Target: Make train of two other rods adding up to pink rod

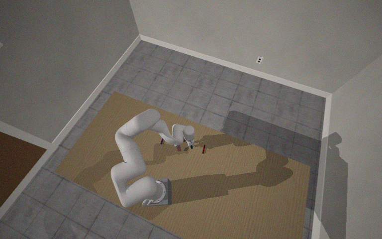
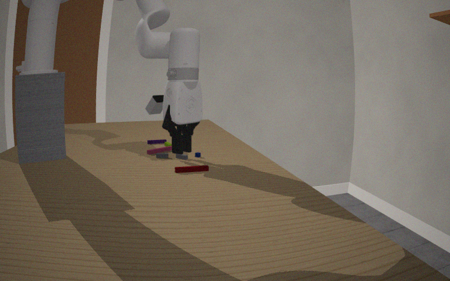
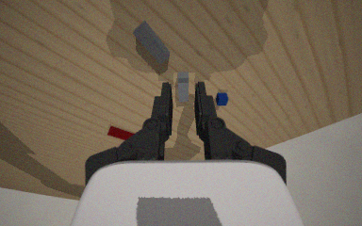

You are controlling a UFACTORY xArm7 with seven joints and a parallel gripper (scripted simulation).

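My gripper is now 40 mm short of the blue rod, 30 mm above it and 20 mm to the right of it. The rest, counted from my hand: grey rod (50 mm behind, 30 mm below, 10 mm to the left); then red rod (120 mm to the right, 30 mm below, 30 mm ahead); then pink rod (80 mm to the left, 60 mm behind, 30 mm below).
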